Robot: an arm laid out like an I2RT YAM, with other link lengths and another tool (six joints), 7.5 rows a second.
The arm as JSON. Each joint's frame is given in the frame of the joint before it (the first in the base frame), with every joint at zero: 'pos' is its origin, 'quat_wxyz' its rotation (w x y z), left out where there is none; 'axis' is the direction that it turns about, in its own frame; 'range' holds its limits. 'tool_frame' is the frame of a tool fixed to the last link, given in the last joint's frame.
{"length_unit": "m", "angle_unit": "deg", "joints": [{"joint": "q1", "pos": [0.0, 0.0, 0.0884], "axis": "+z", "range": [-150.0, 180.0]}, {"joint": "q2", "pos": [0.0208, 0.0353, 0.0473], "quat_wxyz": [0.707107, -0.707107, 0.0, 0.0], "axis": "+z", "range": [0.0, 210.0]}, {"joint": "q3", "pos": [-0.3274, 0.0, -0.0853], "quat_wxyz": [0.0, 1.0, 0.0, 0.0], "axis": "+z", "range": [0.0, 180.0]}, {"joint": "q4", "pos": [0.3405, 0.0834, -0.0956], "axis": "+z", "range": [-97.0, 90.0]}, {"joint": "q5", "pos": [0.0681, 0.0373, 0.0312], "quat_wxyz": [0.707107, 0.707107, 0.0, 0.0], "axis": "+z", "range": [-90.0, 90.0]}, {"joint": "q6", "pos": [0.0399, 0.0, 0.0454], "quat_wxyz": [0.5, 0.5, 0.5, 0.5], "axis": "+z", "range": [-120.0, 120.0]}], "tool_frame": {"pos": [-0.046, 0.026, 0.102], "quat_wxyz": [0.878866, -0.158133, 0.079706, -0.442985]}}
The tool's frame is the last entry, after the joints.
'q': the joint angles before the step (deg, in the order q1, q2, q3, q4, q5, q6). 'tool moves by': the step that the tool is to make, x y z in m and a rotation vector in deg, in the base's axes. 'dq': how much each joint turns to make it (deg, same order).
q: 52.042, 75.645, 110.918, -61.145, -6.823, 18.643
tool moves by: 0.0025, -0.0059, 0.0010, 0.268, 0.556, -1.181
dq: -1.000, -0.530, -0.184, -0.407, -0.100, 0.625
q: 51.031, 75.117, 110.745, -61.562, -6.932, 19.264
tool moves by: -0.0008, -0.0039, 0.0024, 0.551, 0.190, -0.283
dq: -0.479, -0.497, -0.103, -0.041, -0.392, 0.364
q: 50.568, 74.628, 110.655, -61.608, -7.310, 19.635
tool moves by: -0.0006, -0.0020, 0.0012, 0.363, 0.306, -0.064
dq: -0.321, -0.256, -0.074, -0.056, -0.433, 0.314
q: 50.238, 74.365, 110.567, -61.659, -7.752, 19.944
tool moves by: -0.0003, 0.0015, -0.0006, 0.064, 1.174, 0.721
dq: -0.353, 0.457, 0.354, -0.545, -1.376, 0.385
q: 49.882, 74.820, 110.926, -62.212, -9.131, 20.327
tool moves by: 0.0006, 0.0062, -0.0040, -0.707, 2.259, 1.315
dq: -0.133, 1.471, 0.977, -1.421, -1.867, 0.479
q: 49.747, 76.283, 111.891, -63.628, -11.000, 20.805
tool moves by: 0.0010, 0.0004, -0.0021, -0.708, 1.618, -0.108
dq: -0.306, 0.728, 0.813, -1.556, -0.546, 0.594
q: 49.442, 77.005, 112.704, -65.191, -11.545, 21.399
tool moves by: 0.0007, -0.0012, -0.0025, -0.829, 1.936, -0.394
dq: -0.427, 0.583, 0.749, -1.895, -0.496, 0.798
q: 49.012, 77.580, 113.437, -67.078, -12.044, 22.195
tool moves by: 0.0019, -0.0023, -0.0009, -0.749, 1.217, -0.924
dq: -0.441, 0.476, 0.881, -1.640, 0.187, 0.627
